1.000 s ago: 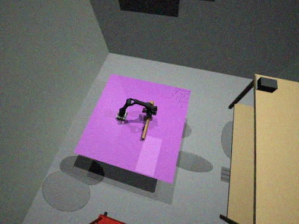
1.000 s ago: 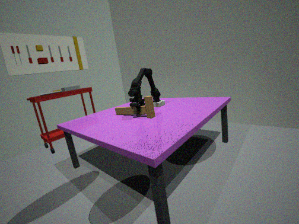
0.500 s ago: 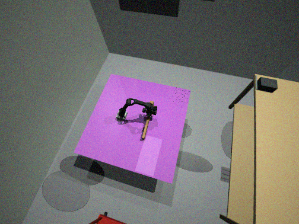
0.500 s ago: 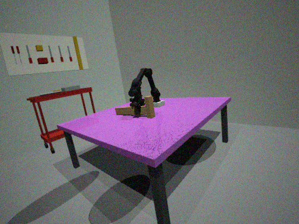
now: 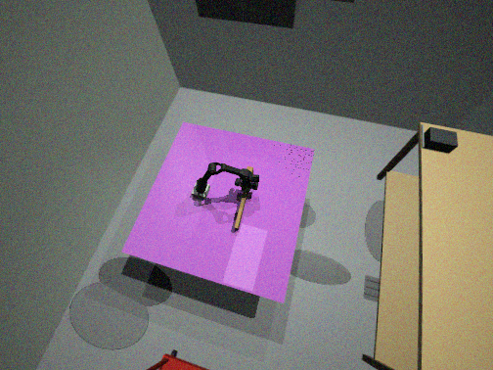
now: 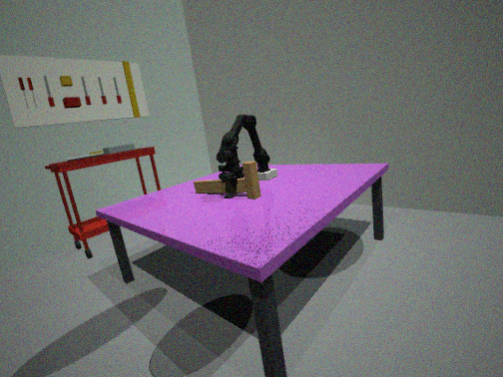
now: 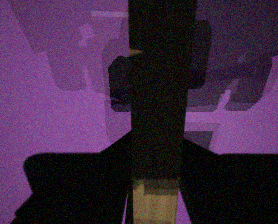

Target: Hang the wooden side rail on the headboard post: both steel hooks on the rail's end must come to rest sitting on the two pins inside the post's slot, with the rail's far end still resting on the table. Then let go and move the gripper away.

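My gripper tip is now 100 mm to the right of the wooden headboard post, 40 mm below it and 20 mm past it.
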